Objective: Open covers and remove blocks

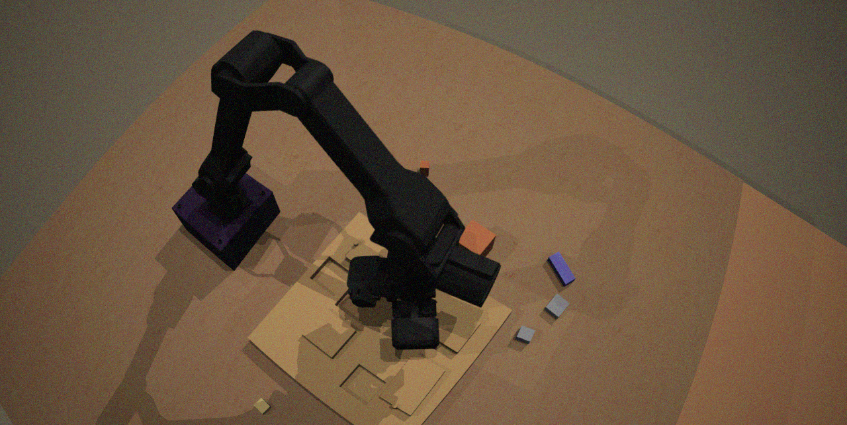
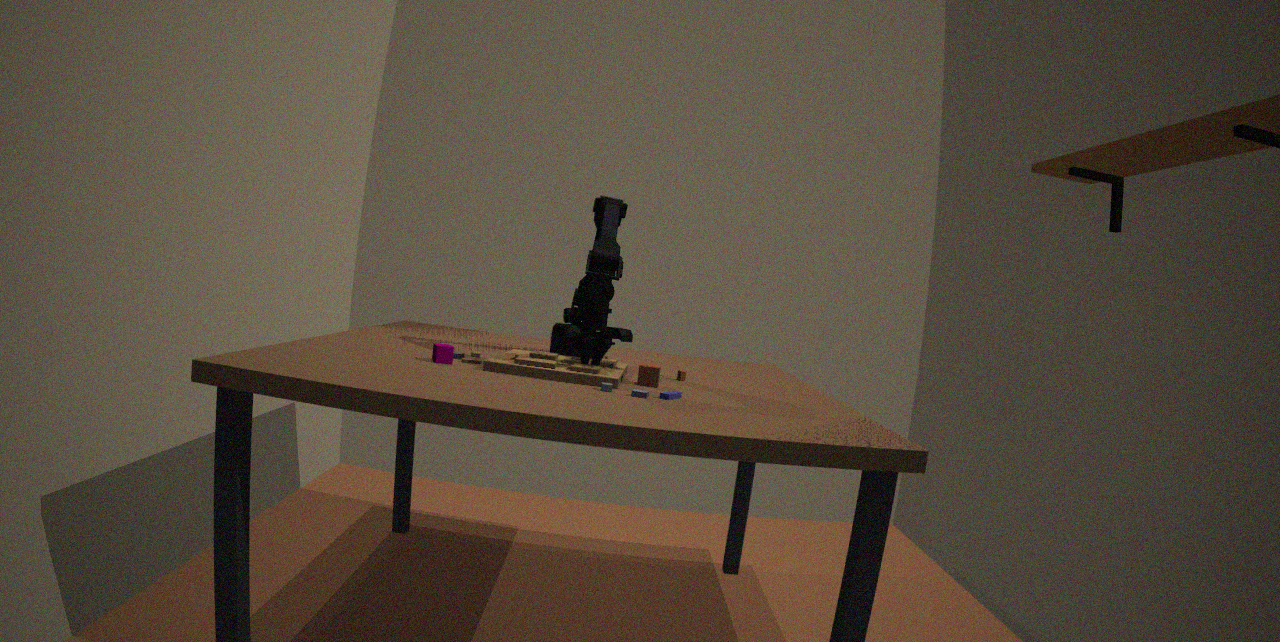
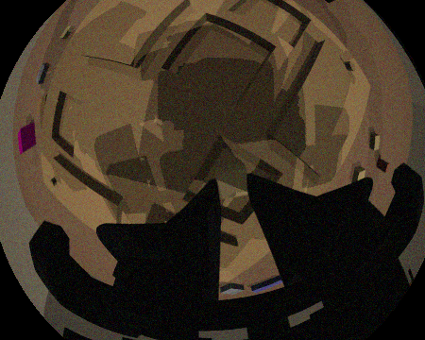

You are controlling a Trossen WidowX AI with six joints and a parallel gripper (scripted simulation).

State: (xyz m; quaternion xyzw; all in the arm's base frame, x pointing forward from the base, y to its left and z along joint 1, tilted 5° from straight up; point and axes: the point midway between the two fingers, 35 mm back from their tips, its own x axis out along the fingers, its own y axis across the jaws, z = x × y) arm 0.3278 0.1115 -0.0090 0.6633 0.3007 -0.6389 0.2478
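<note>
Right now the tan puzzle board is 5 cm to the right of my gripper tip and 1 cm behind it. Also, from my gripper tip: blue-violet bar: 21 cm to the left, 13 cm ahead, 1 cm below; then small orange block: 20 cm to the left, 16 cm behind; then orange cube: 14 cm to the left, 1 cm above.
</note>
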